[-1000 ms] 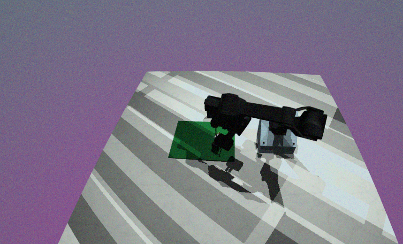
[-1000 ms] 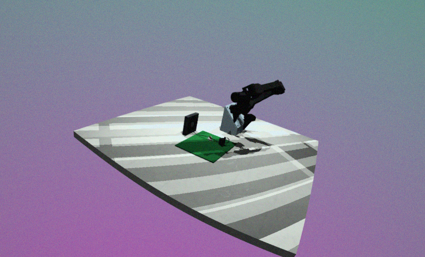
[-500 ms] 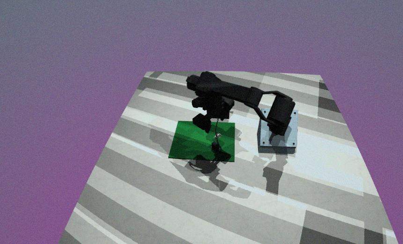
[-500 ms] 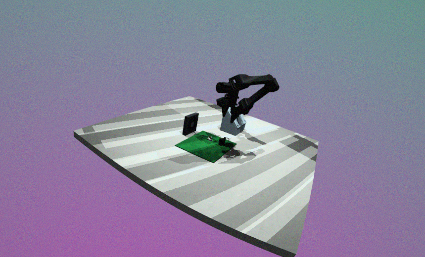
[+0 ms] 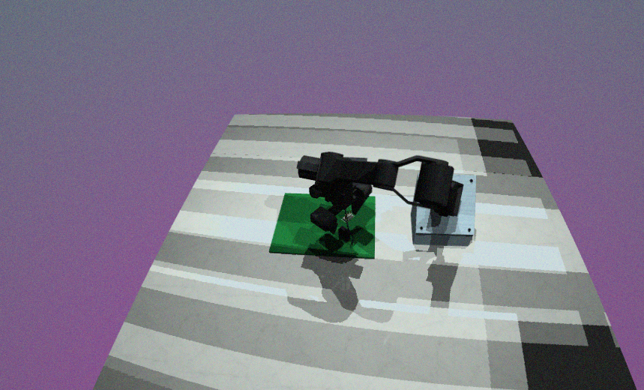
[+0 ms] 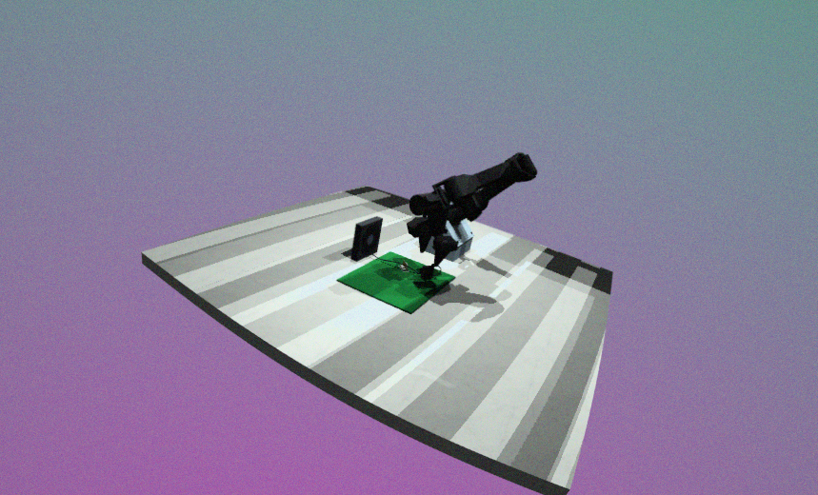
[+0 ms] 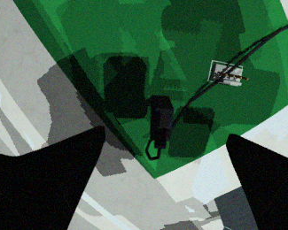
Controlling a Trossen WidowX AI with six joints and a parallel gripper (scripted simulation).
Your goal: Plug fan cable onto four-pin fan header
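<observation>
Now: the black plug 4 cm below my gripper tip. Also, from my gripper tip: green board: 7 cm ahead, 5 cm to the right, 8 cm below; then black square fan: 2 cm ahead, 21 cm to the right, 1 cm below; then pale header: 8 cm to the right, 7 cm below.
</observation>
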